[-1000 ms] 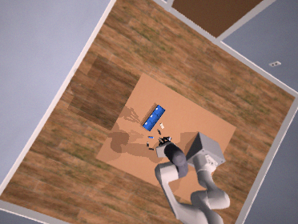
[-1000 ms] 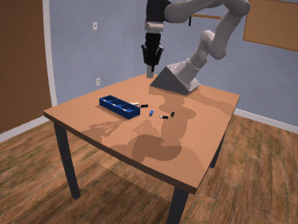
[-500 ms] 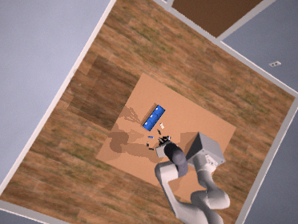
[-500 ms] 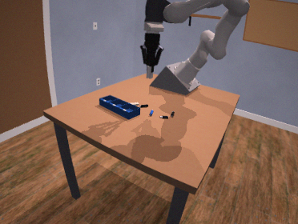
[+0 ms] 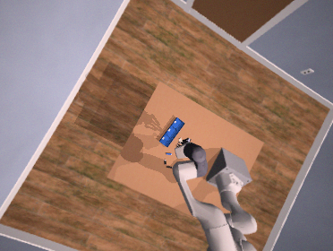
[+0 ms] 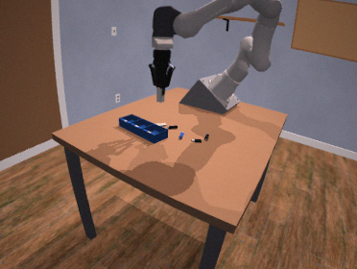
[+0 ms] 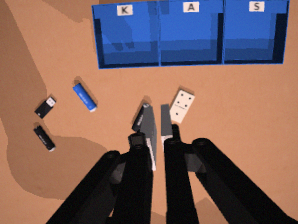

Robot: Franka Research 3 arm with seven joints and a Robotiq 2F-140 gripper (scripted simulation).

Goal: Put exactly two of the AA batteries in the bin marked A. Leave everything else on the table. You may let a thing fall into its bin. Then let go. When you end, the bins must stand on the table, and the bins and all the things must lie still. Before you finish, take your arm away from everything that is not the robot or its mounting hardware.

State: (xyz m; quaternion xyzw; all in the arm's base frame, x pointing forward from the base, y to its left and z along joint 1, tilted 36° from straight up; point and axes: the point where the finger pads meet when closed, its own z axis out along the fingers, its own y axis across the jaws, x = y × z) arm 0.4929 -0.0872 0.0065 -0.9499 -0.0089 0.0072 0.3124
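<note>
The blue bin is 70 mm ahead of my hand, 50 mm to the right of it and 150 mm below it. Also, from my hand: blue AA battery: 120 mm to the left, 160 mm below; white domino: 40 mm behind, 30 mm to the right, 170 mm below; dark AA battery: 50 mm behind, 40 mm to the left, 160 mm below.
</note>
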